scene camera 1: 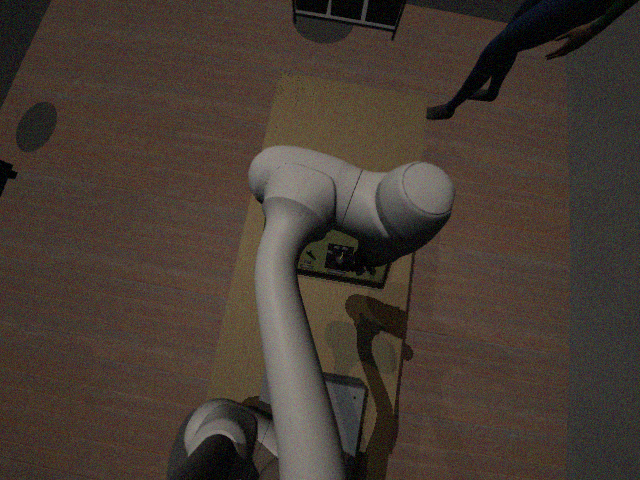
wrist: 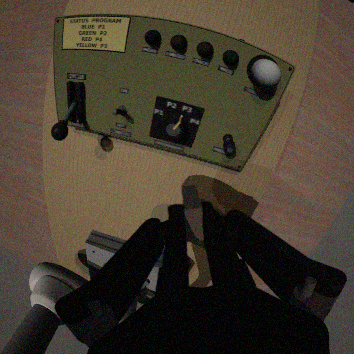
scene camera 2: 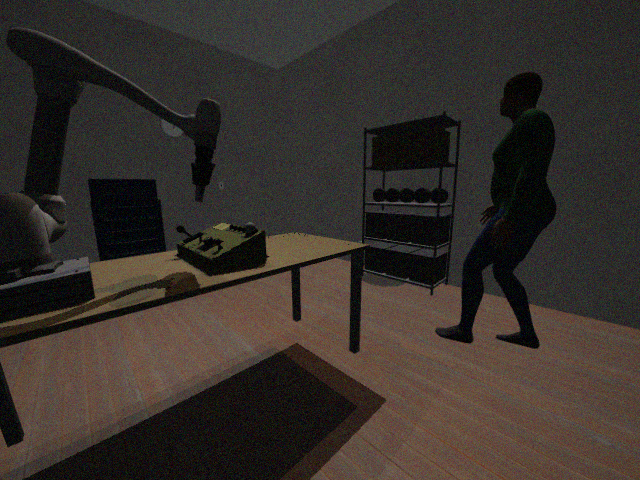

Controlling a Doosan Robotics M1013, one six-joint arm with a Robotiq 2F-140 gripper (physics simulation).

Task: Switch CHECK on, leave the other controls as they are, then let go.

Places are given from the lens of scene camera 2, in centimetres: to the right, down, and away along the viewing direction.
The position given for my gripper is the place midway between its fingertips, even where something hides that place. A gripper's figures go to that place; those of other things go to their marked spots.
my gripper (scene camera 2: 198, 201): -54, -17, 111
green control panel (scene camera 2: 241, 246): -35, 3, 112
